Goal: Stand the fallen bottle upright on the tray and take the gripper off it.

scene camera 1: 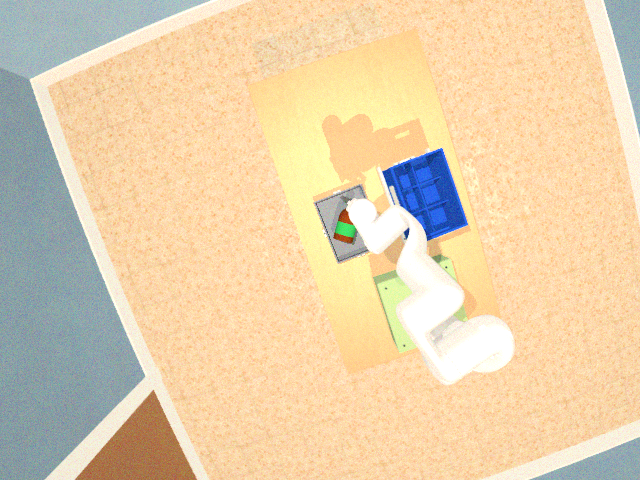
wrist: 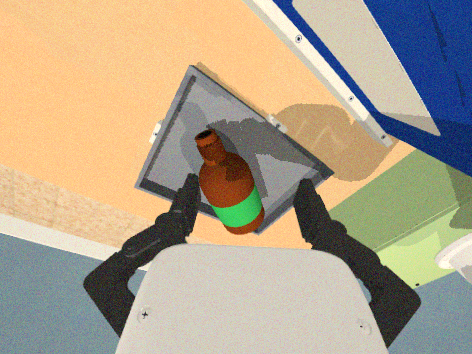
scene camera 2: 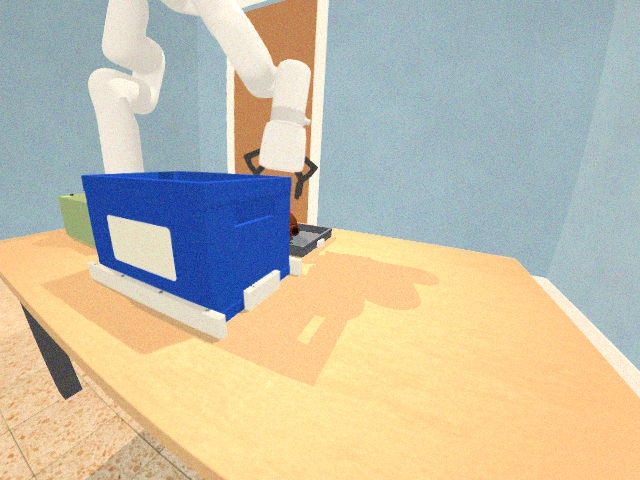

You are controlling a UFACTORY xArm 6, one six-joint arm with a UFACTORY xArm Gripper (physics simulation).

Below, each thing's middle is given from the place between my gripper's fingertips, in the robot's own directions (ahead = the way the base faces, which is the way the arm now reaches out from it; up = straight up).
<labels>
Now: the brown bottle [wrist: 225, 178] 3 cm behind my hand, 6 cm to the left of it and 8 cm below it.
</labels>
